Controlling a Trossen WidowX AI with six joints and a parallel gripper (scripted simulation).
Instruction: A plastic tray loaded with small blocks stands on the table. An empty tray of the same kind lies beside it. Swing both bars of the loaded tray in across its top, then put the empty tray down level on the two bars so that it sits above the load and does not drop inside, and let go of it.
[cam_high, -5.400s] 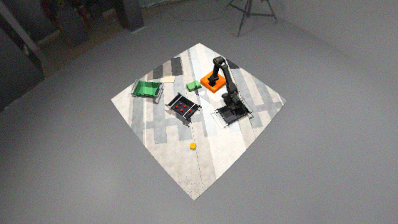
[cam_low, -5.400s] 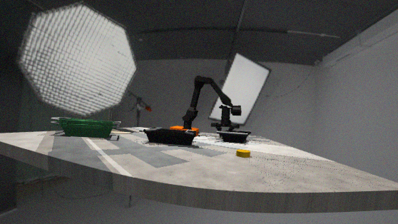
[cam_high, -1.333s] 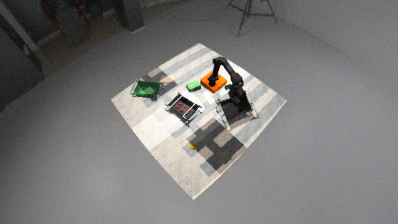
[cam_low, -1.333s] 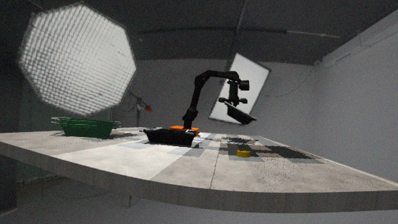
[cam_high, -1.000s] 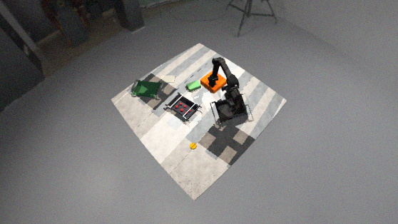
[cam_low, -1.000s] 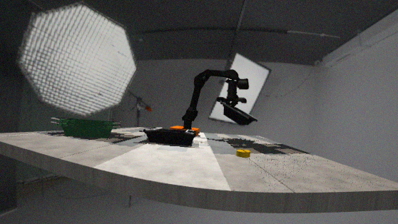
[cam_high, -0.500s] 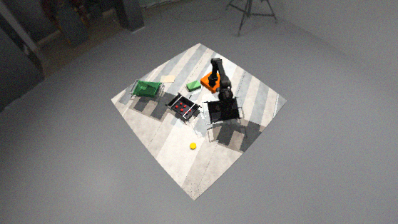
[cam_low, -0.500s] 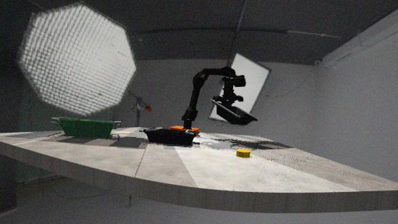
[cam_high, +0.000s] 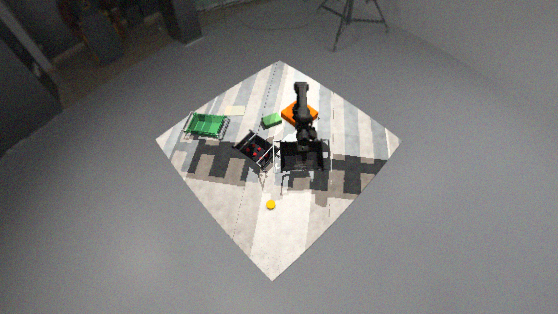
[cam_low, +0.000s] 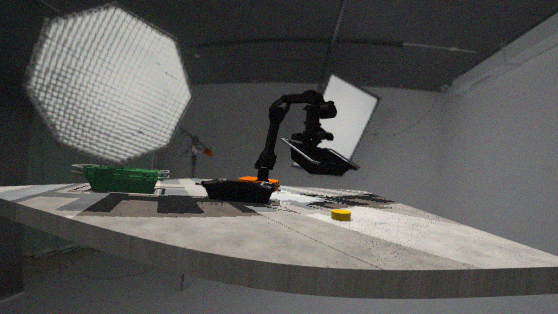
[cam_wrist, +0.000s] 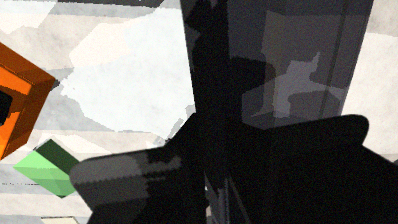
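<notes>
My gripper tip is 5 cm short of the black tray and 5 cm to the right of it. From my gripper tip the other things lie so: light green block: 11 cm behind, 36 cm to the right, 15 cm below; then yellow disc: 33 cm ahead, 8 cm to the left, 16 cm below.
</notes>
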